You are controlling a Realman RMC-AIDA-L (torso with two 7-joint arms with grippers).
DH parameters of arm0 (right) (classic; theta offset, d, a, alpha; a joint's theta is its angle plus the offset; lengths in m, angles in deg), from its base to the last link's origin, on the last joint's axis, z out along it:
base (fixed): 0 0 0 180
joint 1: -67.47 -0.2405 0 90
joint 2: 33.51 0 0 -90
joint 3: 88.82 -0.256 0 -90
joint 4: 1.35 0 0 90
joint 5: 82.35 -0.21 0 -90
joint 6: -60.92 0 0 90
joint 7: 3.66 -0.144 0 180
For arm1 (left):
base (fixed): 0 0 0 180
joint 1: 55.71 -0.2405 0 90
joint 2: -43.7 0 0 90
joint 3: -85.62 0.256 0 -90
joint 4: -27.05 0 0 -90
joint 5: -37.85 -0.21 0 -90
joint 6: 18.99 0 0 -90
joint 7: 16.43 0.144 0 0
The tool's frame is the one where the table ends.
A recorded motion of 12 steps. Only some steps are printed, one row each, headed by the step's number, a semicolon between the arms.
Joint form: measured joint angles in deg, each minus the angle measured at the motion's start. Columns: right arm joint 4, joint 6, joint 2, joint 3, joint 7, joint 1, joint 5; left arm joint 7, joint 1, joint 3, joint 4, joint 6, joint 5, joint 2.
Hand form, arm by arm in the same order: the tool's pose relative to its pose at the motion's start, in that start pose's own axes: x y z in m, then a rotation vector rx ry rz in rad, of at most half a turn. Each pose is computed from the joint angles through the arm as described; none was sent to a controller.
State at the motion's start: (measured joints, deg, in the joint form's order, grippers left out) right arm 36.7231 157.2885 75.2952 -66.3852 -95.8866 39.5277 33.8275; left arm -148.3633 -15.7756 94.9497 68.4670 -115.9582 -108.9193 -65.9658
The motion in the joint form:
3: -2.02 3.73 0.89 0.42 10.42 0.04 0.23; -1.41 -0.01 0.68 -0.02 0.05 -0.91 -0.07
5: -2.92 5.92 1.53 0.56 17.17 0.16 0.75; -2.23 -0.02 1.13 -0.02 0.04 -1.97 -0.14
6: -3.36 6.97 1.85 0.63 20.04 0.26 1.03; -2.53 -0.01 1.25 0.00 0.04 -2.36 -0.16
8: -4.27 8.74 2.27 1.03 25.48 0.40 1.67; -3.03 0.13 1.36 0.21 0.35 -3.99 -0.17
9: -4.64 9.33 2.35 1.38 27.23 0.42 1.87; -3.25 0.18 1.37 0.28 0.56 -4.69 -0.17
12: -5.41 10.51 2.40 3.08 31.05 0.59 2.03; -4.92 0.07 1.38 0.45 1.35 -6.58 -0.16
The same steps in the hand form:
3: 0.0110 0.0148 0.0083 -0.0948 -0.0044 -0.1403; -0.0024 -0.0012 0.0014 0.0136 -0.0217 -0.0219
5: 0.0180 0.0238 0.0122 -0.1479 -0.0114 -0.2341; -0.0050 -0.0026 0.0023 0.0277 -0.0423 -0.0354
6: 0.0217 0.0282 0.0138 -0.1731 -0.0162 -0.2715; -0.0057 -0.0031 0.0025 0.0330 -0.0489 -0.0402
8: 0.0282 0.0358 0.0164 -0.2196 -0.0222 -0.3441; -0.0070 -0.0057 0.0022 0.0585 -0.0652 -0.0470
9: 0.0304 0.0385 0.0174 -0.2378 -0.0225 -0.3674; -0.0075 -0.0070 0.0020 0.0702 -0.0708 -0.0505
12: 0.0358 0.0446 0.0194 -0.2832 -0.0161 -0.4205; -0.0097 -0.0122 0.0005 0.1071 -0.0817 -0.0825

